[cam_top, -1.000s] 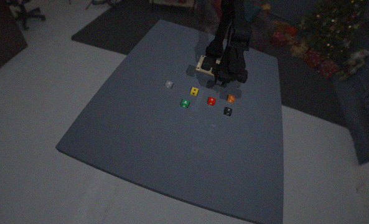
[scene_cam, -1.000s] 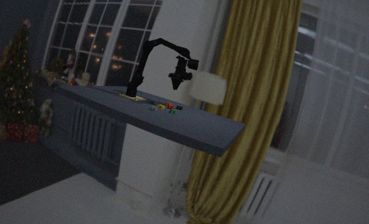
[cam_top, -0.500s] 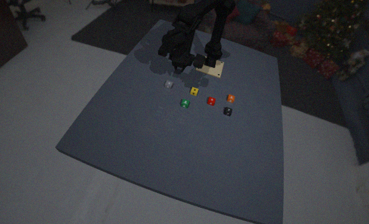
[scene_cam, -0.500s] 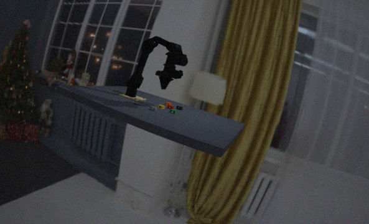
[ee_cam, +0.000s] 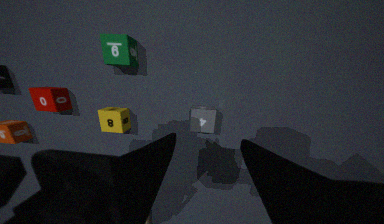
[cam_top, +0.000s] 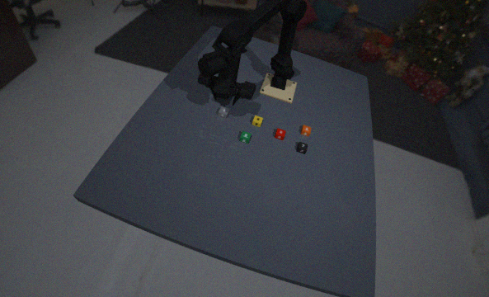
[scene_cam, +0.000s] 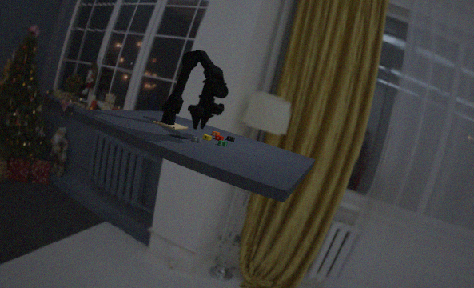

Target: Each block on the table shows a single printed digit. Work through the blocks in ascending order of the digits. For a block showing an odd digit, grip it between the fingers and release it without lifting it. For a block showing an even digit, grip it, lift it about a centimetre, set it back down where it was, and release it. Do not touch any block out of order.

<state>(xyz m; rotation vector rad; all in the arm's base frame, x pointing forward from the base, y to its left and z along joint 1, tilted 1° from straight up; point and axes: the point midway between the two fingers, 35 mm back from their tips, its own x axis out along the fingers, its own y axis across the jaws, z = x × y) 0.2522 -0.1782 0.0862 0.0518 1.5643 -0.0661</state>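
Right now my gripper tip is 1 cm short of the grey block and 5 cm above it. Round my gripper tip: red block 3 cm ahead, 22 cm to the left, 5 cm below; then green block 9 cm ahead, 11 cm to the left, 5 cm below; then yellow block 13 cm to the left, 5 cm below.
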